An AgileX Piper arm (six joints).
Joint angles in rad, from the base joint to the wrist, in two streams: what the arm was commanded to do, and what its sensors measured. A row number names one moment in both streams.
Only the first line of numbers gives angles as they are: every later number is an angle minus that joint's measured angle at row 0.
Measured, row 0:
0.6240, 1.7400, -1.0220, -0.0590, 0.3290, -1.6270
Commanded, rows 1 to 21:
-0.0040, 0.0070, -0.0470, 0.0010, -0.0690, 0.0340
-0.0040, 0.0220, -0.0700, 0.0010, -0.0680, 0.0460
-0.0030, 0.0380, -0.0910, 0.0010, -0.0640, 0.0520
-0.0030, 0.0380, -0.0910, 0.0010, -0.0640, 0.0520
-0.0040, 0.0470, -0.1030, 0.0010, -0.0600, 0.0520
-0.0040, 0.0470, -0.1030, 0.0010, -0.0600, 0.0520
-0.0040, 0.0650, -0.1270, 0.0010, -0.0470, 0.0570
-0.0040, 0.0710, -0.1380, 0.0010, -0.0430, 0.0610
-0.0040, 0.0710, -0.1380, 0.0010, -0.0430, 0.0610
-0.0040, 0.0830, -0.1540, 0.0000, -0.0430, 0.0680
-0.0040, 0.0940, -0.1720, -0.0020, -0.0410, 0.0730
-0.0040, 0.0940, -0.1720, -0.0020, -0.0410, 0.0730
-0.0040, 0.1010, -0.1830, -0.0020, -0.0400, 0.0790
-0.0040, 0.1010, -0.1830, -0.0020, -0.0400, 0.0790
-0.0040, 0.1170, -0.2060, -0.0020, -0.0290, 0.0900
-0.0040, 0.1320, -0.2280, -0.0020, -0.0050, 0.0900
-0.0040, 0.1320, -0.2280, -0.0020, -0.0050, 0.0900
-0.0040, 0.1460, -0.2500, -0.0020, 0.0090, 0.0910
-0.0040, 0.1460, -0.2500, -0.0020, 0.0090, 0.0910
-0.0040, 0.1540, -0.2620, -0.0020, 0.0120, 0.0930
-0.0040, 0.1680, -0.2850, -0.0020, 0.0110, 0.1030
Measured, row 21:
0.0140, 0.1640, -0.2420, 0.0040, 0.0610, 0.0410
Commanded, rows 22 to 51:
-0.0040, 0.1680, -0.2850, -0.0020, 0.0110, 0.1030
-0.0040, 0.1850, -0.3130, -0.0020, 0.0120, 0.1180
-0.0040, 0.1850, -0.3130, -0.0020, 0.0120, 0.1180
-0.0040, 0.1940, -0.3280, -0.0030, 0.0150, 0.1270
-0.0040, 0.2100, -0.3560, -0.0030, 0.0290, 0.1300
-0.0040, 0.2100, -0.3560, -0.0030, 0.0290, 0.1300
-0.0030, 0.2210, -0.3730, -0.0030, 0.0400, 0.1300
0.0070, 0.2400, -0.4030, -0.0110, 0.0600, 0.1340
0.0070, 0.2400, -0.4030, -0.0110, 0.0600, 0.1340
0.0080, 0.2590, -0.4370, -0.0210, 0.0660, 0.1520
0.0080, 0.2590, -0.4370, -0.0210, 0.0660, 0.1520
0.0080, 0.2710, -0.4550, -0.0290, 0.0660, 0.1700
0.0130, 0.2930, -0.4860, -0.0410, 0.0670, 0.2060
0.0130, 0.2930, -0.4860, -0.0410, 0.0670, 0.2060
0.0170, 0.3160, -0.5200, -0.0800, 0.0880, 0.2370
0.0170, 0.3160, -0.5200, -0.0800, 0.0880, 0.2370
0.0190, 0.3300, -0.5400, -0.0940, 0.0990, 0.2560
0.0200, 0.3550, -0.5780, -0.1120, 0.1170, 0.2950
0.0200, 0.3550, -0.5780, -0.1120, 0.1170, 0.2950
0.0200, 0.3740, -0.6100, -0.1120, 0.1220, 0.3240
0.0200, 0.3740, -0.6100, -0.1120, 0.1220, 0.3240
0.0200, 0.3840, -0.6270, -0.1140, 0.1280, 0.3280
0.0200, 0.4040, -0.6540, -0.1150, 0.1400, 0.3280
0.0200, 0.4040, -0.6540, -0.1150, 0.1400, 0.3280
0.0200, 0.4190, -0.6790, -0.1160, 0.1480, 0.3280
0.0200, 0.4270, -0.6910, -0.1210, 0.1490, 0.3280
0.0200, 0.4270, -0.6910, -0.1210, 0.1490, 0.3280
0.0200, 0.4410, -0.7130, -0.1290, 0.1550, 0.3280
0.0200, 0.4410, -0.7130, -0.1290, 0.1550, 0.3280
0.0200, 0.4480, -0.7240, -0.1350, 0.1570, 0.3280
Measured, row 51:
0.0220, 0.4450, -0.6800, -0.1060, 0.1960, 0.3170
